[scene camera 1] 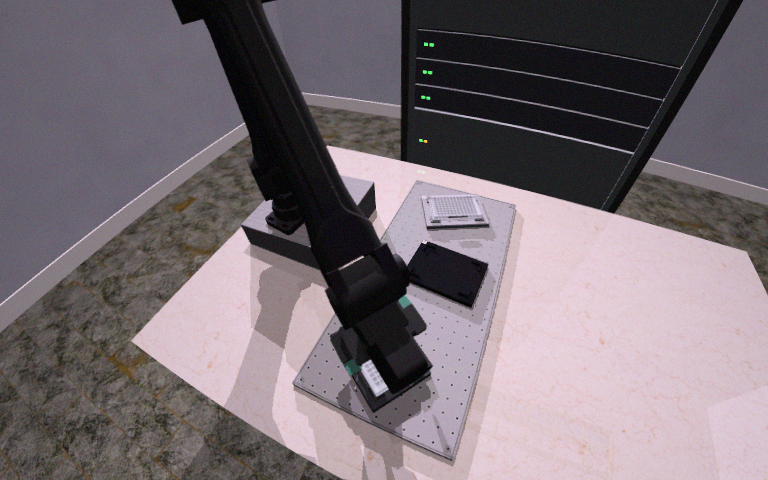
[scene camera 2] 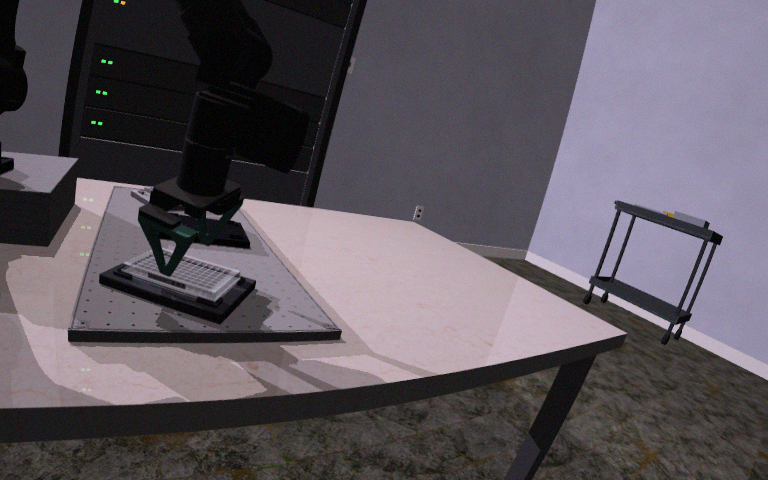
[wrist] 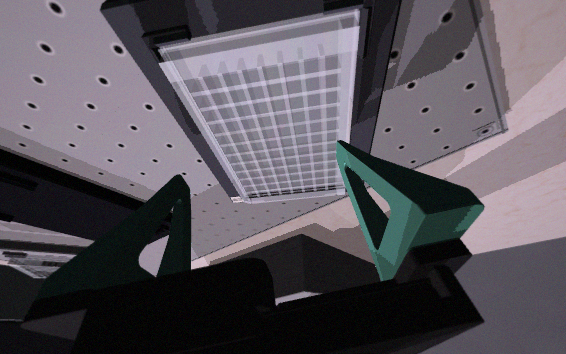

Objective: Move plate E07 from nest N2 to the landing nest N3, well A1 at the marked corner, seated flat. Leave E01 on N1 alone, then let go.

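Note:
A clear gridded plate (scene camera 1: 373,379) (scene camera 2: 198,277) (wrist: 280,115), apparently E07, lies on the dark near nest (scene camera 1: 376,403) (scene camera 2: 220,312) (wrist: 131,25). My gripper (scene camera 2: 186,258) (wrist: 260,165) is open, its green fingers low on either side of this plate; I cannot tell whether they touch it. The middle black nest (scene camera 1: 447,272) (scene camera 2: 235,232) (wrist: 65,200) holds no plate; a small white mark (scene camera 1: 424,242) is at one corner. Another plate (scene camera 1: 454,207), apparently E01, lies on the far nest (scene camera 1: 461,225). Plate labels and well A1 are unreadable; the arm hides part of the near plate in scene camera 1.
The nests stand on a perforated metal board (scene camera 1: 453,350) (scene camera 2: 113,237) (wrist: 90,30) on a pale table (scene camera 1: 594,316) (scene camera 2: 396,283). A grey block (scene camera 1: 277,249) (scene camera 2: 22,215) under the arm base stands beside the board. A server rack (scene camera 1: 406,84) is behind. A cart (scene camera 2: 645,213) stands by the wall.

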